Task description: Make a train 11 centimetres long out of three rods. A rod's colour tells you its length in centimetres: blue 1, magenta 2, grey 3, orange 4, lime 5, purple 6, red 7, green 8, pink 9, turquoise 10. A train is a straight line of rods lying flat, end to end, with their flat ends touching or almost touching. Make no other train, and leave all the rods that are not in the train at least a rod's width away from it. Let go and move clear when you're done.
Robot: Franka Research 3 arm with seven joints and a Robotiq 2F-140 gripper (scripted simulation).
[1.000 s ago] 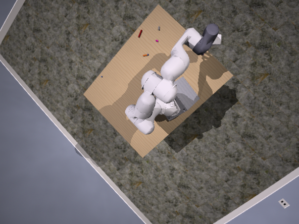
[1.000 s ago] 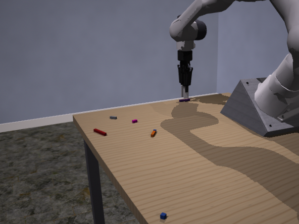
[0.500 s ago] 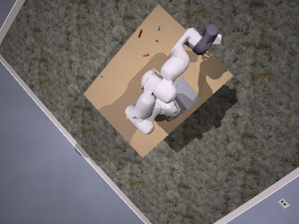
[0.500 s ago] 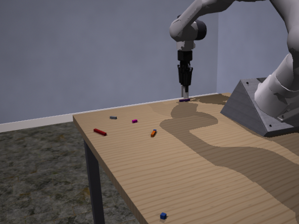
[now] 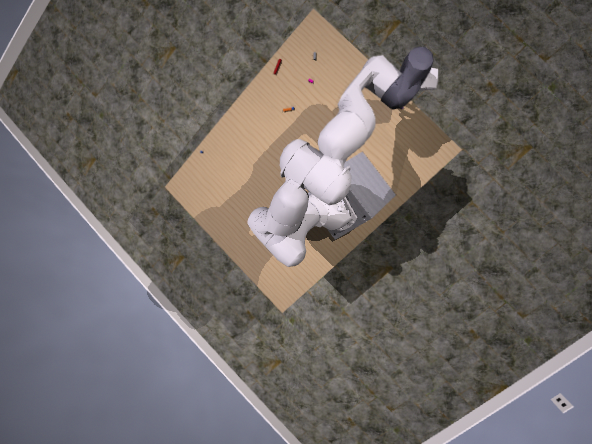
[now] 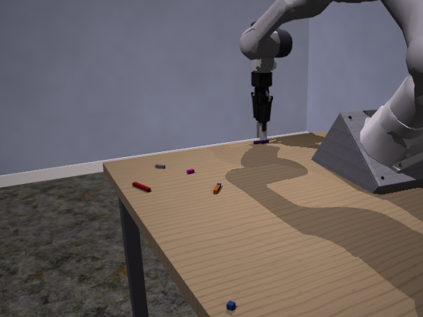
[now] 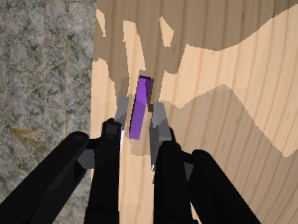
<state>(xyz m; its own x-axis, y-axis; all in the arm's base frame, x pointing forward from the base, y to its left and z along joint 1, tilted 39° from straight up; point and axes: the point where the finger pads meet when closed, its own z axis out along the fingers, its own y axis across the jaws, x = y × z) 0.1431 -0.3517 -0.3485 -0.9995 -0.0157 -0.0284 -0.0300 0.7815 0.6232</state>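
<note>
My gripper is now 50 mm above the purple rod. Also, from my hand: magenta rod (340 mm ahead, 230 mm to the left, 50 mm below); orange rod (390 mm to the left, 310 mm ahead, 50 mm below); grey rod (410 mm ahead, 140 mm to the left, 50 mm below).
</note>
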